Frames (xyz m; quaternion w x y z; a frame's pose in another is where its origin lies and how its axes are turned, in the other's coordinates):
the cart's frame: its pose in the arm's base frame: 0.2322 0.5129 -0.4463 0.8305 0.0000 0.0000 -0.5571
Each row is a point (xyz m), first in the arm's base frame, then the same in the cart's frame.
Working: the arm's base frame: its pose in the cart's frame: 0.3865 -0.4094 0.4463 0.8305 0.0000 0.0000 0.5571

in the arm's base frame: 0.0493 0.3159 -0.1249
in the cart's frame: 0.1129 -0.2440 0.3214
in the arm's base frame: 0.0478 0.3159 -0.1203
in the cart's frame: 0.1123 -0.2453 0.3260
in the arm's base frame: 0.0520 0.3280 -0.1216
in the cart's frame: 0.1027 -0.2369 0.3247
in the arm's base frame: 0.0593 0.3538 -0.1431
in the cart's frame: 0.0816 -0.2203 0.3032
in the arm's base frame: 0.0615 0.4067 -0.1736
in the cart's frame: 0.0335 -0.1982 0.2727
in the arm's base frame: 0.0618 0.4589 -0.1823
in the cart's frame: -0.0147 -0.1781 0.2640
